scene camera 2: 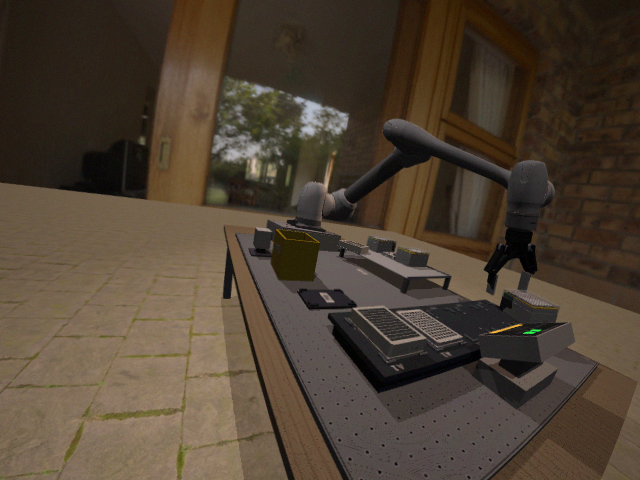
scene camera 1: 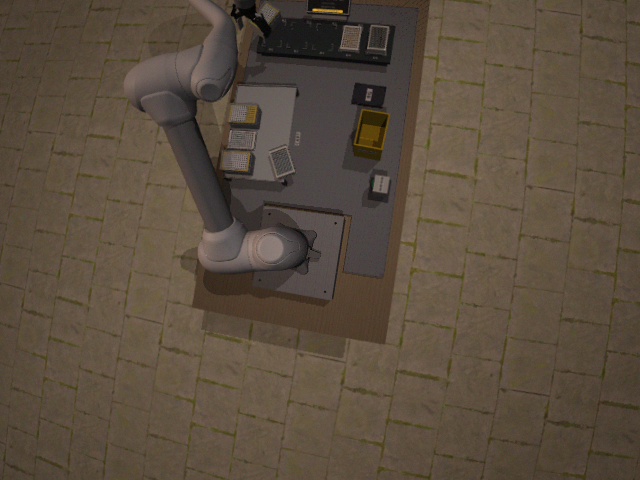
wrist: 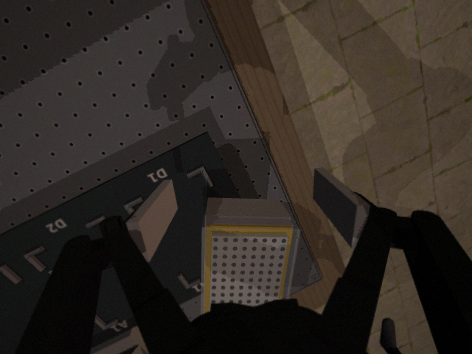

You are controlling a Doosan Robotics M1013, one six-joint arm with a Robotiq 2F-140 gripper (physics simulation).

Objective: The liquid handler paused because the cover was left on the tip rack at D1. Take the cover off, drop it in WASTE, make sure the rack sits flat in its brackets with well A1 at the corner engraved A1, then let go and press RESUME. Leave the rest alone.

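Places are measured from the arm's base along level axes (x ahead, y left, z up), in centimetres.
Where they show: gripper, fingertip midpoint: [scene camera 2: 506, 292] [scene camera 1: 253, 34] [wrist: 243, 189]; arm's base, origin of the base link: [scene camera 2: 306, 228].
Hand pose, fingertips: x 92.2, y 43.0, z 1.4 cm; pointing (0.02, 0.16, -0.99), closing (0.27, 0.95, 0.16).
Observation:
Each offset is from my fingertips to the top centre of the thing. "*": to the spot under its first point. Level surfaces: height alone.
The tip rack {dx +8.8, dy -3.2, dz +2.9 cm} [scene camera 1: 269, 12] [scene camera 2: 532, 307] [wrist: 247, 265], with a yellow rim, is at the D1 end of the dark deck {dz -5.2 cm} [scene camera 1: 310, 45] [wrist: 100, 200], turned askew and outside the D1 brackets. A clear edge around its top looks like the cover; how it sits is hard to tell. In the wrist view its lower end is hidden by the gripper body. My gripper [scene camera 1: 251, 23] [scene camera 2: 508, 284] [wrist: 243, 189] is wide open and empty above the rack, with one finger out to each side. A yellow bin {dx -37.1, dy -64.0, dz +3.7 cm} [scene camera 1: 372, 129] [scene camera 2: 295, 260] stands mid-table; its label is unreadable.
A tilted screen unit [scene camera 1: 328, 6] [scene camera 2: 527, 341] stands beside the deck. Two light plates {dx +7.9, dy -44.4, dz -3.7 cm} [scene camera 1: 351, 38] {dx +8.9, dy -56.8, dz -2.0 cm} [scene camera 1: 378, 38] occupy the deck's other end. A raised shelf [scene camera 1: 276, 103] holds several racks. A dark pad {* dx -16.7, dy -54.6, dz -9.0 cm} [scene camera 1: 360, 95] and a small box {dx -58.0, dy -72.8, dz +0.6 cm} [scene camera 1: 381, 184] flank the bin.

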